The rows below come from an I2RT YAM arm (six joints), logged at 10 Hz.
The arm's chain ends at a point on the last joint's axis. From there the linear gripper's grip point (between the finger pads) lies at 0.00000 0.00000 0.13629 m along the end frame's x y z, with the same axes.
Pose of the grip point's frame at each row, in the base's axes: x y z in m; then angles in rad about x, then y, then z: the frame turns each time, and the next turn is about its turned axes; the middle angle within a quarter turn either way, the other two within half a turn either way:
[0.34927, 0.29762, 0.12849, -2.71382, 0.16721, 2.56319]
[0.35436, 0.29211, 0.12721, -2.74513, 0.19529, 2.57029]
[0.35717, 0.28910, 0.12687, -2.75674, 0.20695, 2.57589]
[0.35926, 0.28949, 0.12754, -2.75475, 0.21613, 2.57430]
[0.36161, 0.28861, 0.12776, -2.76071, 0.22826, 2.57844]
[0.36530, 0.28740, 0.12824, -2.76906, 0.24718, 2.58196]
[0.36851, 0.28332, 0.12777, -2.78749, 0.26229, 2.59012]
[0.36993, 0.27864, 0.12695, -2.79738, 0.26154, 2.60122]
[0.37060, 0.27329, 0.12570, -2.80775, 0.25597, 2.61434]
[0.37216, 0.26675, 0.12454, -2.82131, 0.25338, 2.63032]
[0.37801, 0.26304, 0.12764, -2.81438, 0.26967, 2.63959]
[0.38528, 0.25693, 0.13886, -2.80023, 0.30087, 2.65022]
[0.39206, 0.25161, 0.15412, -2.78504, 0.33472, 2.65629]
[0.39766, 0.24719, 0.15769, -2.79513, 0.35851, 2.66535]
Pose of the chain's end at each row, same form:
[0.32659, 0.24187, 0.25077, -2.71382, 0.16721, 2.56319]
[0.32791, 0.24048, 0.25054, -2.74513, 0.19529, 2.57029]
[0.32917, 0.23903, 0.25050, -2.75674, 0.20695, 2.57589]
[0.33003, 0.23927, 0.25082, -2.75475, 0.21613, 2.57430]
[0.33077, 0.23926, 0.25100, -2.76071, 0.22826, 2.57844]
[0.33195, 0.23930, 0.25132, -2.76906, 0.24718, 2.58196]
[0.33317, 0.23768, 0.25123, -2.78749, 0.26229, 2.59012]
[0.33469, 0.23421, 0.25088, -2.79738, 0.26154, 2.60122]
[0.33609, 0.23009, 0.25027, -2.80775, 0.25597, 2.61434]
[0.33800, 0.22521, 0.24977, -2.82131, 0.25338, 2.63032]
[0.34170, 0.22082, 0.25203, -2.81438, 0.26967, 2.63959]
[0.34489, 0.21335, 0.26152, -2.80023, 0.30087, 2.65022]
[0.34729, 0.20668, 0.27475, -2.78504, 0.33472, 2.65629]
[0.34984, 0.20385, 0.27773, -2.79513, 0.35851, 2.66535]

